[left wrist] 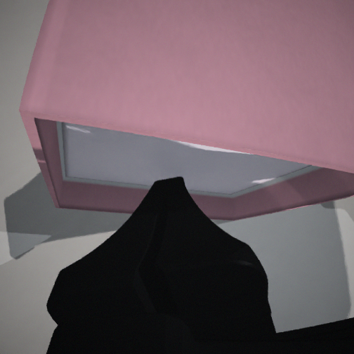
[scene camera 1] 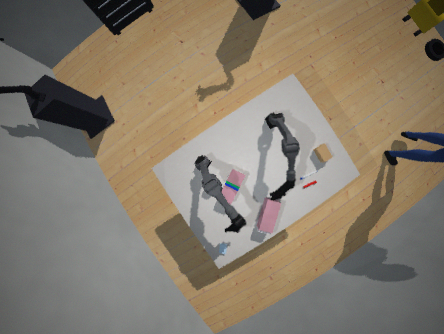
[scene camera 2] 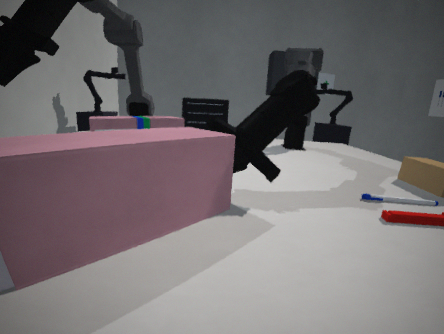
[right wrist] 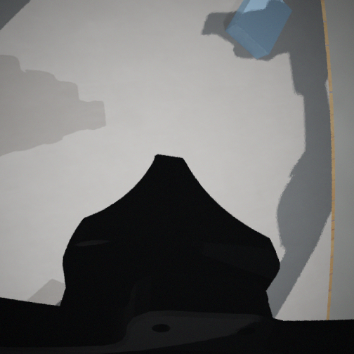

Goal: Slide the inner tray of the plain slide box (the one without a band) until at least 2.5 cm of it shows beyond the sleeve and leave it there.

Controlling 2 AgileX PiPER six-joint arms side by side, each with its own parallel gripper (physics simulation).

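The plain pink slide box [scene camera 1: 270, 216] [scene camera 2: 125, 190] [left wrist: 200, 65] has no band. Its inner tray's grey end [left wrist: 125, 155] sits slightly inside the sleeve opening in the left wrist view. At the opposite end, a pale sliver of the tray [scene camera 2: 5, 271] shows at the lower left in scene camera 2, cut off by the picture edge. My left gripper [scene camera 1: 274, 196] [left wrist: 172, 195] is shut, its tip in front of the tray's recessed end; contact cannot be told. My right gripper [scene camera 1: 227, 230] [right wrist: 166, 173] is shut and empty above the table, away from the plain box.
The banded pink box [scene camera 1: 237, 176] [scene camera 2: 110, 121], with blue and green stripes, lies near the right arm. A light-blue block [scene camera 1: 223, 248] [right wrist: 260, 30] is near the table edge. A pen [scene camera 2: 400, 200], a red bar [scene camera 1: 310, 184] [scene camera 2: 415, 218] and a tan block [scene camera 1: 323, 153] [scene camera 2: 425, 172] lie at the right.
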